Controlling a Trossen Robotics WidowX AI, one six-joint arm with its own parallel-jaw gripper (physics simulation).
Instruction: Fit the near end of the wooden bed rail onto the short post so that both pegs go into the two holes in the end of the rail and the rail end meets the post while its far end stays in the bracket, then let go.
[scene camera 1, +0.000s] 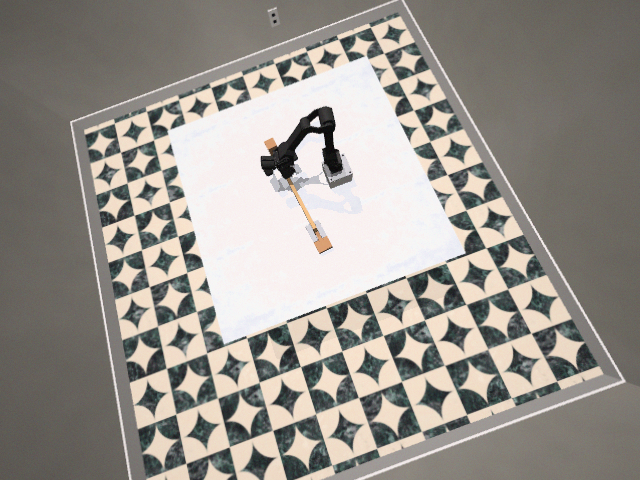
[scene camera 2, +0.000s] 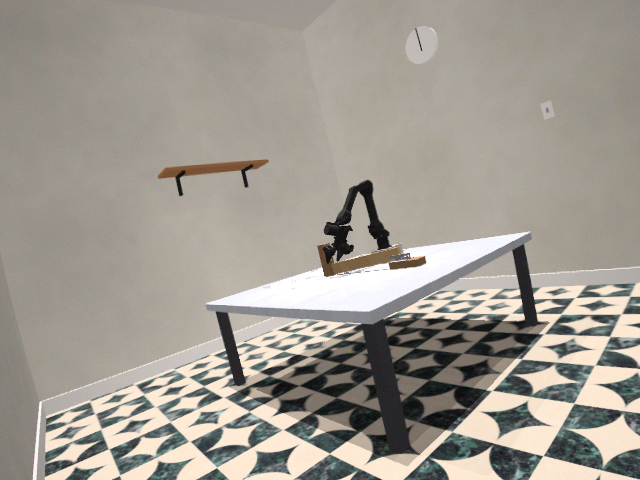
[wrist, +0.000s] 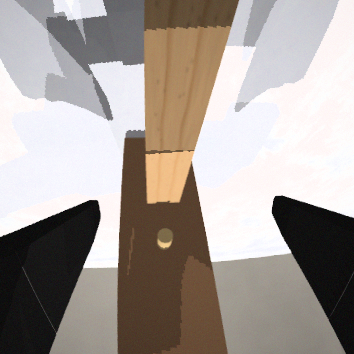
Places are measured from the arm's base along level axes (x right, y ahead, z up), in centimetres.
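Pixels of known places: gripper, between the fingertips: (scene camera 2: 332, 262) (wrist: 187, 206); arm's base, origin of its link: (scene camera 1: 335, 166) (scene camera 2: 384, 247).
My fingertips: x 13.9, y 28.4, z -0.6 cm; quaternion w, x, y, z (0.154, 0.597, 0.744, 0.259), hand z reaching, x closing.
Observation:
Ahead of a thing's pixels: the offset from my fingertips to its top centre. "spot": to the spot under its first point. Level surfaces: height alone.
The wooden bed rail {dx -20.7, dy -4.1, dz +2.6 cm} (scene camera 1: 302, 204) (scene camera 2: 368, 259) (wrist: 172, 90) stands on edge, its far end at the grey bracket {dx -42.1, dy -7.1, dz -0.9 cm} (scene camera 1: 311, 234) (scene camera 2: 399, 256). The darker brown short post {spot: dx +4.7, dy -0.6, dz +10.7 cm} (scene camera 1: 270, 143) (scene camera 2: 321, 252) (wrist: 147, 285) stands upright at the rail's near end. In the wrist view one round peg {spot: dx +1.2, dy -1.0, dz +1.2 cm} (wrist: 165, 238) shows uncovered on the post, just past the rail's top edge; the other peg and the holes are hidden. Whether the rail end touches the post cannot be told. My gripper (scene camera 2: 334, 257) (wrist: 187, 206) is open, its fingers apart on either side of the rail's near end, holding nothing.
An orange-brown block {dx -45.1, dy -7.6, dz -3.8 cm} (scene camera 1: 323, 244) (scene camera 2: 408, 262) lies at the bracket end. The arm's grey base (scene camera 1: 338, 175) stands on the white table {dz -7.3 cm} (scene camera 1: 248, 268) (scene camera 2: 310, 299) beside the rail. The arm arches over from the base to the post. A wall shelf (scene camera 2: 214, 167) hangs away behind.

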